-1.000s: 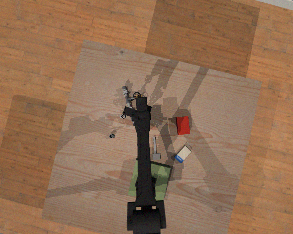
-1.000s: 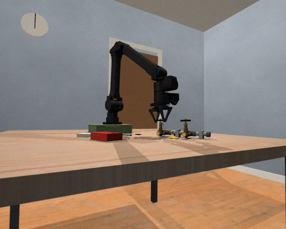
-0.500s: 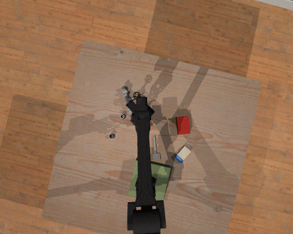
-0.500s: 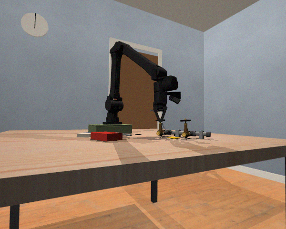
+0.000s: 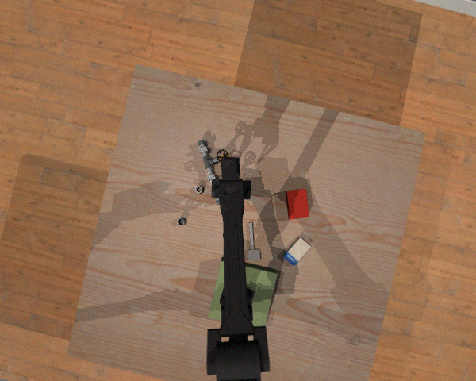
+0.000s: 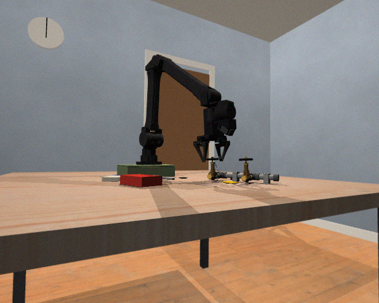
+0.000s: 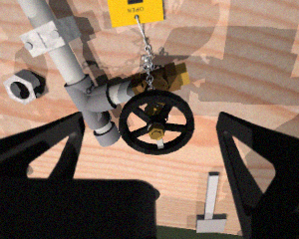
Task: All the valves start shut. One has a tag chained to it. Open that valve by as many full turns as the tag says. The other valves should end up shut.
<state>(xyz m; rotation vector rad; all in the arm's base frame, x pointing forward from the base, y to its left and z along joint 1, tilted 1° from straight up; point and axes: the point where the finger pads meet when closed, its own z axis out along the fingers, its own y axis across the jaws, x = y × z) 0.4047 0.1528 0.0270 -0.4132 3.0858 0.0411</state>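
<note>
The yellow tag is 80 mm below my hand, 60 mm ahead of it and 30 mm to the left of it. Also, from my hand: grey tool (200 mm behind, 160 mm to the right, 80 mm below); then red block (280 mm to the right, 70 mm below, 30 mm ahead).
</note>
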